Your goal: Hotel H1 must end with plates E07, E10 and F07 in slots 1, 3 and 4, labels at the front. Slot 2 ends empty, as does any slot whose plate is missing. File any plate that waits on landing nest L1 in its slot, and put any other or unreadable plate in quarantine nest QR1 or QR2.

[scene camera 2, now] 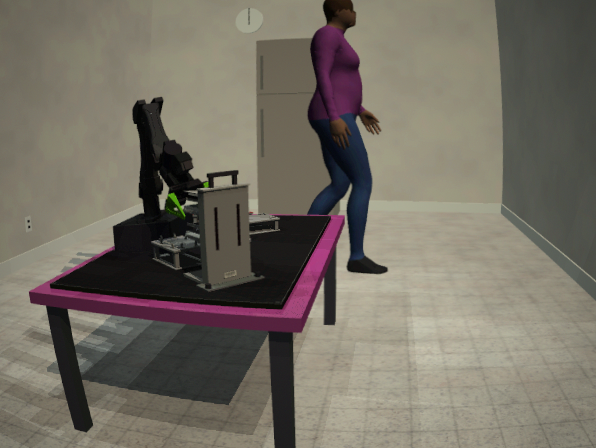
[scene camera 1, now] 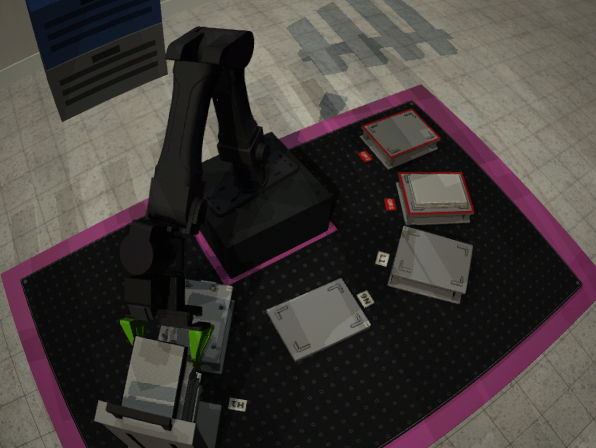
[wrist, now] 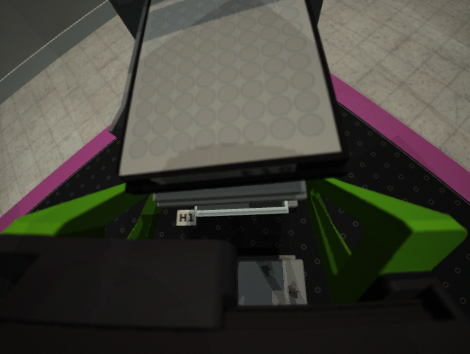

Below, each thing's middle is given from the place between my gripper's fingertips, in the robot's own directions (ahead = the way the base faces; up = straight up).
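Nest N6 (scene camera 1: 309,323) sits 16 cm below my hand, 2 cm ahead of it and 32 cm to the left of it. The pale plate (wrist: 280,207) is 5 cm below my hand, and it lies 3 cm ahead of it and 3 cm to the right of it. Going by their middles, the plate is the nearest to my hand of the things named here.
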